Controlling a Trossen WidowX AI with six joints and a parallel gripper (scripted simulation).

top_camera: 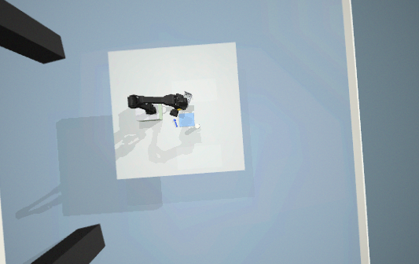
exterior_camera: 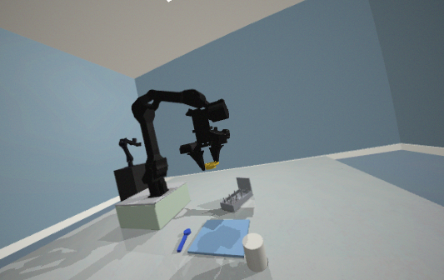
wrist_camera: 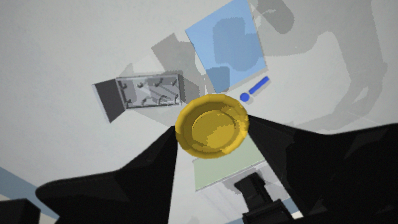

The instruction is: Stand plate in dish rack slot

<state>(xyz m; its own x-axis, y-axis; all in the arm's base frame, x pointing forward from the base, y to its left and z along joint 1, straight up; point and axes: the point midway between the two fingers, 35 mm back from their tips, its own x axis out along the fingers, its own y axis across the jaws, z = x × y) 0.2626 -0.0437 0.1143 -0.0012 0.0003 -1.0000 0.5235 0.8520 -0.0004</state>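
Now: gripper tip 6 cm short of the dish rack, 9 cm to the right of it and 16 cm above it. Round my gripper tip: white cup 11 cm ahead, 19 cm to the right, 16 cm below; then yellow plate 1 cm above; then blue spoon 10 cm behind, 10 cm to the right, 18 cm below.
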